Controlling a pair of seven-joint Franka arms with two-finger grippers.
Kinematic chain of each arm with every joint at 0, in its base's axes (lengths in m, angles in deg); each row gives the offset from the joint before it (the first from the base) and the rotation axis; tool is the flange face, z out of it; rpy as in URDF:
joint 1: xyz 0 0 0.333 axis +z
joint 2: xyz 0 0 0 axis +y
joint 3: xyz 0 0 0.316 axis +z
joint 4: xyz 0.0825 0 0 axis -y
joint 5: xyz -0.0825 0 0.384 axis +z
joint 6: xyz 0 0 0 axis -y
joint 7: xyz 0.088 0 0 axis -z
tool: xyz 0 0 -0.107 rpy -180 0 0
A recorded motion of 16 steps. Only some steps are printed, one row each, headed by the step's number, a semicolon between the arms.
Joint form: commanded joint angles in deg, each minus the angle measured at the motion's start. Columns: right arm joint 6, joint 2, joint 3, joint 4, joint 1, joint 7, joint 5; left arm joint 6, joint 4, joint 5, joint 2, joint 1, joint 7, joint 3.
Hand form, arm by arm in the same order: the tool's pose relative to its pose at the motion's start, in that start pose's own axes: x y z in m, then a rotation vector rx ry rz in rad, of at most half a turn. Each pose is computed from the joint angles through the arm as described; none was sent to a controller.
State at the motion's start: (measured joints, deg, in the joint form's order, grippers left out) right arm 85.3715 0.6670 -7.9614 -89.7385 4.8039 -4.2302 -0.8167; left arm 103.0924 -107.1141 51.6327 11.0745 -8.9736 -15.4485 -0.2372
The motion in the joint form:
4: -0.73 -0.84 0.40 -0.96 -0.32 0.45 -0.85; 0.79 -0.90 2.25 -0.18 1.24 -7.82 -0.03
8: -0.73 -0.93 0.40 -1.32 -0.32 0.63 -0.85; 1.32 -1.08 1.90 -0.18 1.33 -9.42 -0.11
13: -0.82 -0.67 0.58 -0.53 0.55 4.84 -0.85; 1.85 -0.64 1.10 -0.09 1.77 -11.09 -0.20
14: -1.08 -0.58 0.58 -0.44 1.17 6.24 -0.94; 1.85 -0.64 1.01 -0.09 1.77 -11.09 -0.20
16: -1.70 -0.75 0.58 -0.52 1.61 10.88 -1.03; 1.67 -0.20 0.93 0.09 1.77 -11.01 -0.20
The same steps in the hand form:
4: -0.0061 0.0011 0.0013 -0.0118 -0.0158 0.0075; -0.0021 -0.0063 0.0120 0.0298 0.0014 -0.1309
8: -0.0066 0.0011 0.0034 -0.0113 -0.0205 0.0105; -0.0017 -0.0044 0.0123 0.0208 0.0063 -0.1579
13: -0.0047 -0.0089 -0.0006 -0.0146 -0.0120 0.0661; -0.0002 -0.0075 0.0126 0.0039 0.0096 -0.1991
14: -0.0044 -0.0146 -0.0003 -0.0175 -0.0161 0.0799; -0.0002 -0.0074 0.0126 0.0025 0.0091 -0.1995
16: -0.0063 -0.0186 -0.0003 -0.0205 -0.0245 0.1535; 0.0010 -0.0088 0.0117 0.0022 0.0086 -0.2019

